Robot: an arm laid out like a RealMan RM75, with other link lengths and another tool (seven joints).
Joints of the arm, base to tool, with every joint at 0 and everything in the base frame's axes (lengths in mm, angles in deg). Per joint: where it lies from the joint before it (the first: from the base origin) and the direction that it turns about. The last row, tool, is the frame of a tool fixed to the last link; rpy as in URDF.
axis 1: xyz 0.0 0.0 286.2 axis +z
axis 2: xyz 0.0 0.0 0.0 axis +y
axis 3: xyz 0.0 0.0 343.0 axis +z
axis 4: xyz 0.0 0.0 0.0 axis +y
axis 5: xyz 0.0 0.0 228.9 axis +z
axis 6: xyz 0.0 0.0 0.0 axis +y
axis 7: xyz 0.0 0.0 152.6 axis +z
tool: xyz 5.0 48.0 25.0 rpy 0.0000 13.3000 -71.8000
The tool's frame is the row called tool.
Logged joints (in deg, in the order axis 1, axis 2, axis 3, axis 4, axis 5, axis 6, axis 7), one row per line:
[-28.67 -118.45 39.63 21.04 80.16 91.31 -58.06]
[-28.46 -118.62 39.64 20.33 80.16 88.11 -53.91]
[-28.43 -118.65 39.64 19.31 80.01 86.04 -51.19]
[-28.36 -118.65 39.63 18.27 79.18 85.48 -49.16]
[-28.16 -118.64 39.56 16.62 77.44 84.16 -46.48]
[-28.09 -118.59 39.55 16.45 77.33 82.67 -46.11]
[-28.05 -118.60 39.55 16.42 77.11 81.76 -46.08]
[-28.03 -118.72 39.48 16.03 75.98 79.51 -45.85]
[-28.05 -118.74 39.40 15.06 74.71 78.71 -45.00]
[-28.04 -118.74 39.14 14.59 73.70 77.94 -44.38]
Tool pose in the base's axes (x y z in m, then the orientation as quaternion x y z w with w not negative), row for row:
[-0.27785 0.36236 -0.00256 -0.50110 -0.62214 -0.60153 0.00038]
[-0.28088 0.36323 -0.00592 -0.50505 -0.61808 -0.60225 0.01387]
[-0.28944 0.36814 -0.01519 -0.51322 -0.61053 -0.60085 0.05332]
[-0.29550 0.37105 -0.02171 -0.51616 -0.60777 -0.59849 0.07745]
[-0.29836 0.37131 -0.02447 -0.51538 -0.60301 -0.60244 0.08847]
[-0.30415 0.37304 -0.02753 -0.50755 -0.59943 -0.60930 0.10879]
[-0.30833 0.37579 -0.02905 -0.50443 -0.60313 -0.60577 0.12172]
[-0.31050 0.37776 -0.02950 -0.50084 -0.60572 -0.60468 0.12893]
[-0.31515 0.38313 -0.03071 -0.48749 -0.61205 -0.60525 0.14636]
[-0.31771 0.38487 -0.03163 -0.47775 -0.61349 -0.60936 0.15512]
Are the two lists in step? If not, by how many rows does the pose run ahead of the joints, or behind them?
The pose runs 1 row behind the joints: the pose in row i belongs to the joints in row i - 1.
